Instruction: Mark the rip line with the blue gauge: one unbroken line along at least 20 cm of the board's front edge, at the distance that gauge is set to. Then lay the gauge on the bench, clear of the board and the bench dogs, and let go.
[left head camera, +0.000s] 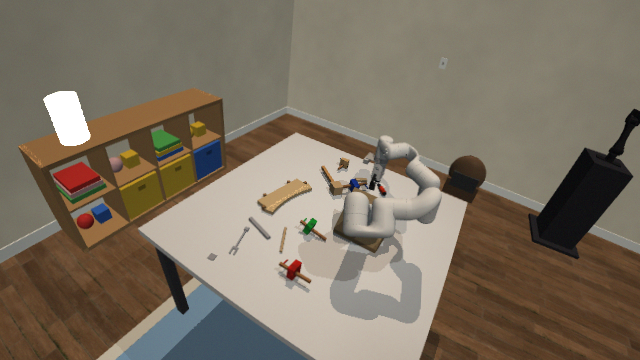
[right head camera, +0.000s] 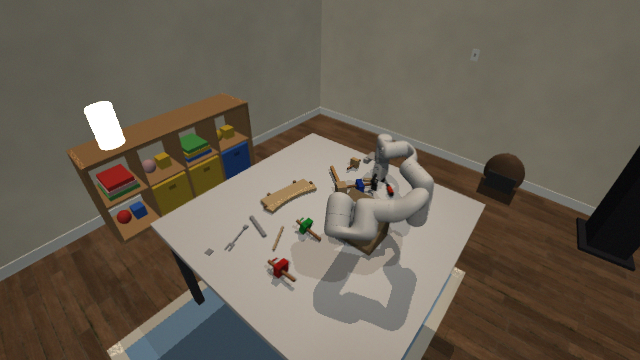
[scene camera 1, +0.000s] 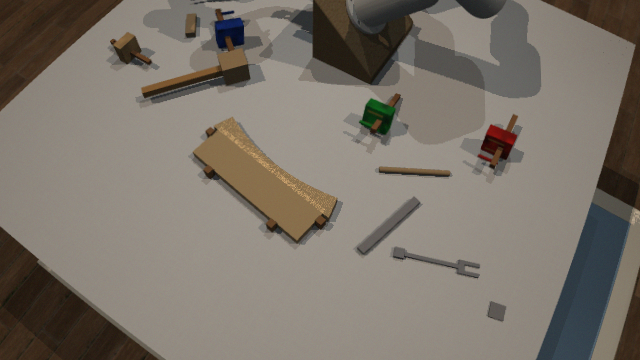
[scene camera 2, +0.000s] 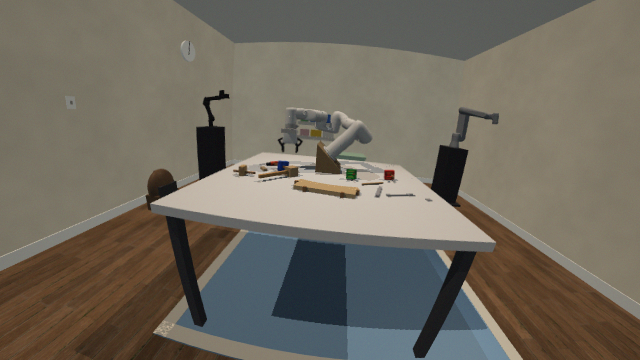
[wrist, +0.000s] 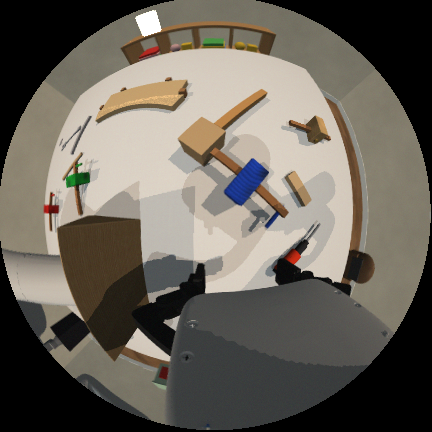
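Note:
The blue gauge lies on the bench, one end of its brown beam close against the mallet's head; whether they touch I cannot tell. My gripper is open and empty, above the bench beside the blue gauge, on the side away from the mallet. The tan board, with one curved edge, lies among small brown bench dogs. I see no marked line on it. The gripper does not show in scene camera 1.
The mallet, a small wood block, a plain wooden gauge and a red-black tool surround the blue gauge. The arm's wedge base stands beside. Green and red gauges lie farther off.

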